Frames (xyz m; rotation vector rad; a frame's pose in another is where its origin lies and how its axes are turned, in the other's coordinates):
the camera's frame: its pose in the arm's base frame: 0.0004 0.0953 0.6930 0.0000 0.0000 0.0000
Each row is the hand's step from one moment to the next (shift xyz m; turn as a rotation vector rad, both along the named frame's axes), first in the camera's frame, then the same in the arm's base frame.
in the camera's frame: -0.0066 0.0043 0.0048 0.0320 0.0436 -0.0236
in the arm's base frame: -0.0066 0.0043 0.0048 0.0320 0.0436 -0.0236
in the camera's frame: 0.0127 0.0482 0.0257 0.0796 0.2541 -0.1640
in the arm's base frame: 0.0127 0.0482 0.0257 0.0796 0.2541 -0.1640
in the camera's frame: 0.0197 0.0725 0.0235 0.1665 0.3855 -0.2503
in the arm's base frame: 0.0197 0.0725 0.0235 0.1665 0.3855 -0.2503
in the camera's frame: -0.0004 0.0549 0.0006 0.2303 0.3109 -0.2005
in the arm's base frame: -0.0004 0.0549 0.0006 0.2303 0.3109 -0.2005
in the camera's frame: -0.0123 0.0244 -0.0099 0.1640 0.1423 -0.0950
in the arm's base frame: -0.0123 0.0244 -0.0099 0.1640 0.1423 -0.0950
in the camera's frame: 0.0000 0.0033 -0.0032 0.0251 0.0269 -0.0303
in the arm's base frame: 0.0000 0.0033 -0.0032 0.0251 0.0269 -0.0303
